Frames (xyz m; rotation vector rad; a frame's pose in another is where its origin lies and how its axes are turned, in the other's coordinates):
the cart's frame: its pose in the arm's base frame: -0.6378 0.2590 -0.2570 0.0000 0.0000 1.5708
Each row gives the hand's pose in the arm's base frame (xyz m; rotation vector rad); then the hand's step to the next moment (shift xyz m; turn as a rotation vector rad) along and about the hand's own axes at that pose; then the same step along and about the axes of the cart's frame.
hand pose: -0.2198 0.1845 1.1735 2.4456 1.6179 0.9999
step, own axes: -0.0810 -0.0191 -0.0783 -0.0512 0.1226 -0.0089
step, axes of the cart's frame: -0.0829 0.0771 0.0154 -0.1013 -0.0820 0.0276
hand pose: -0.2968 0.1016 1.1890 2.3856 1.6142 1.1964
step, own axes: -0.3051 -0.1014 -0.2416 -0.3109 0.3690 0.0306
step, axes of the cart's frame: -0.2888 0.2759 -0.0470 -0.4084 -0.2543 -0.0475
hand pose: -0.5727 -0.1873 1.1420 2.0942 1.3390 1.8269
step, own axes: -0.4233 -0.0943 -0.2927 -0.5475 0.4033 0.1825
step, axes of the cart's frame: -0.3439 0.2620 -0.2947 -0.5049 -0.4174 -0.2580
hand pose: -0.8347 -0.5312 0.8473 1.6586 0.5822 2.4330
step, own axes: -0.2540 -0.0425 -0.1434 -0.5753 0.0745 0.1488
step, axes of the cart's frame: -0.0778 0.0388 -0.2816 -0.2209 -0.3642 -0.4210
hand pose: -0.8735 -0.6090 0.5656 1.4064 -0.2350 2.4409
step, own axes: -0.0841 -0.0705 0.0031 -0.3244 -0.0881 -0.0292
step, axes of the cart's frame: 0.0495 -0.0664 -0.0721 0.0306 -0.1588 -0.2962
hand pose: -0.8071 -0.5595 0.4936 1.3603 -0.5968 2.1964
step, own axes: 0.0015 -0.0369 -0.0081 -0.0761 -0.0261 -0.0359
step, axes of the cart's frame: 0.0341 -0.0162 0.0021 0.0287 -0.0204 -0.0808
